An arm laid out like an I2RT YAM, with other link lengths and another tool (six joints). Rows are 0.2 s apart.
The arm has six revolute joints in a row. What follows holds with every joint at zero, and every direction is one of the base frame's. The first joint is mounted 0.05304 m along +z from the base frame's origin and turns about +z. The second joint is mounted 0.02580 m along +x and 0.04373 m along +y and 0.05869 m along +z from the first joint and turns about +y. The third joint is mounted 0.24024 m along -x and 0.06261 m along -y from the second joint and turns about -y. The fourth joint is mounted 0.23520 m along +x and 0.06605 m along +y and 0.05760 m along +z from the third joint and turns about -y. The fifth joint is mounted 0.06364 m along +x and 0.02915 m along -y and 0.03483 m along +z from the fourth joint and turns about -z. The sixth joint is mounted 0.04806 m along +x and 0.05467 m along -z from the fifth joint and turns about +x. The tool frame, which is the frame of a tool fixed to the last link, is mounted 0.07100 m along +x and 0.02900 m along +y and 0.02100 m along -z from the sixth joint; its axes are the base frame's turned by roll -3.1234, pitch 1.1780 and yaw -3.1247 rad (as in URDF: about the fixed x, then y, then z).
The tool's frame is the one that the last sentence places.
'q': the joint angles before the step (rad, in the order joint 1, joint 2, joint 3, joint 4, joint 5, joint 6). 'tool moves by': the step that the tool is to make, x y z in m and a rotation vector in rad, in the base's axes. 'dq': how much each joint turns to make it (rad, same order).
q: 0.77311 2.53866 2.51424 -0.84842 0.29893 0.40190
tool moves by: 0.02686 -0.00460 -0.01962 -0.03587 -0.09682 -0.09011
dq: -0.01222 0.05207 -0.00938 0.10740 0.12128 -0.00307
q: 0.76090 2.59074 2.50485 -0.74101 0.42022 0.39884
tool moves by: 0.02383 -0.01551 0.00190 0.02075 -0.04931 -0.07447
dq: -0.03989 -0.00132 -0.01817 0.06139 0.03693 0.01377
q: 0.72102 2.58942 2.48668 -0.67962 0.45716 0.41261
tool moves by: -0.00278 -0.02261 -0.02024 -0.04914 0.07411 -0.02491
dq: -0.02915 -0.03682 -0.11187 -0.01524 -0.01075 0.00461
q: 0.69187 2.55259 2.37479 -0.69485 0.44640 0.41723
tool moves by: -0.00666 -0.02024 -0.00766 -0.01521 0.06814 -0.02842
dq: -0.02610 -0.05368 -0.10142 -0.02454 -0.02297 0.02300
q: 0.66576 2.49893 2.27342 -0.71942 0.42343 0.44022
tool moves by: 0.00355 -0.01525 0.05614 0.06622 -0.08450 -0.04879
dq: -0.02297 -0.13761 -0.05049 0.01063 0.01526 0.02297
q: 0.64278 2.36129 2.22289 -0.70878 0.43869 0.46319
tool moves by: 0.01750 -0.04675 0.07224 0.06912 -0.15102 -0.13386
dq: -0.07661 -0.16290 -0.04759 0.03845 0.06130 0.02152
